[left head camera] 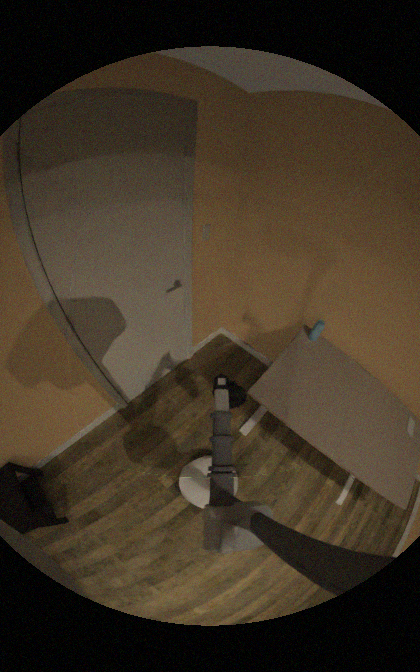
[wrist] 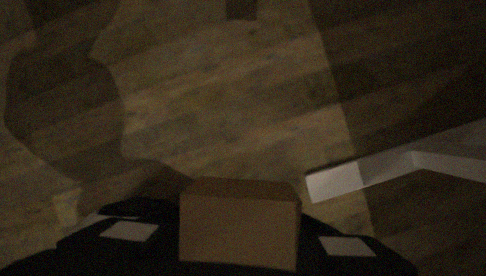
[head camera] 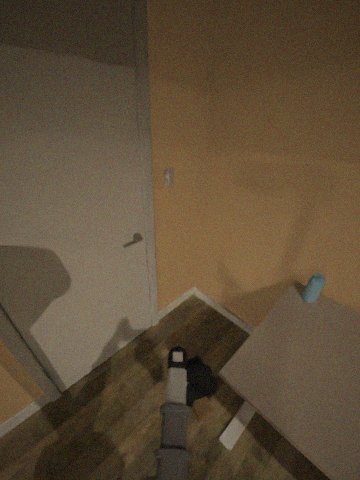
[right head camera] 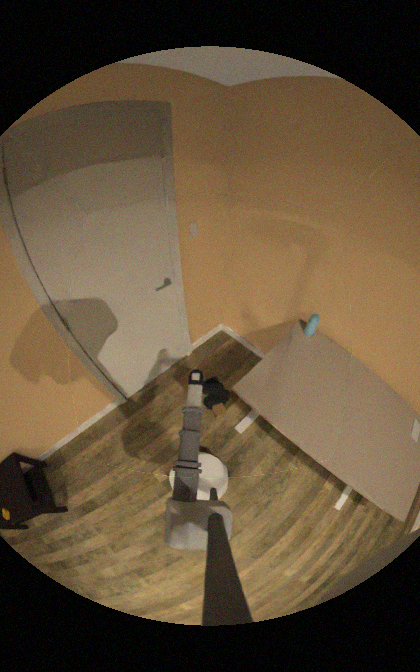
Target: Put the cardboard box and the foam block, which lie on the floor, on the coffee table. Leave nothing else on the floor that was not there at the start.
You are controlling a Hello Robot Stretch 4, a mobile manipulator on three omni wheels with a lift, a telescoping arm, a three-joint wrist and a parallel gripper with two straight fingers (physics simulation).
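Places are measured from the robot's base along level axes (x ahead, y left, z up), in metres.
Pixels of known places: gripper, fingertip midpoint: (left head camera: 229, 409) (wrist: 240, 224) (head camera: 197, 400); robot's base, link origin: (left head camera: 207, 480).
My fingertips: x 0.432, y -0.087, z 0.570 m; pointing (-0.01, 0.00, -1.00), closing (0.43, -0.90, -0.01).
Ahead of a thing's pixels: the offset from my fingertips to its middle. "spot": to the spot under its first point. Level surfaces: height alone.
My gripper (head camera: 201, 387) (right head camera: 217, 400) (wrist: 240, 224) is shut on the brown cardboard box {dx -0.017, dy -0.008, dz +0.012 m} (right head camera: 219, 410) (wrist: 238, 231). In the wrist view the box sits between the two dark fingers, with wooden floor beyond it. The gripper is to the left of the coffee table's near-left corner. The coffee table {dz +0.122 m} (head camera: 310, 380) (left head camera: 330, 410) (right head camera: 325, 400) has a plain pale brown top and white legs. I cannot make out the foam block for certain. A small pale flat thing {dx -0.400, dy -1.415, dz +0.127 m} (left head camera: 411, 426) (right head camera: 416, 430) shows at the table's far right end; I cannot tell what it is.
A teal cylinder {dx +0.458, dy -0.615, dz +0.205 m} (head camera: 313, 288) (left head camera: 316, 330) (right head camera: 312, 325) stands at the table's back left corner. A white table leg (head camera: 237, 426) (wrist: 334, 182) is close to the gripper. A dark chair-like piece {spot: dx -0.997, dy +1.426, dz -0.147 m} (left head camera: 20, 500) (right head camera: 22, 487) is at lower left. Walls and a door (head camera: 90, 200) lie ahead.
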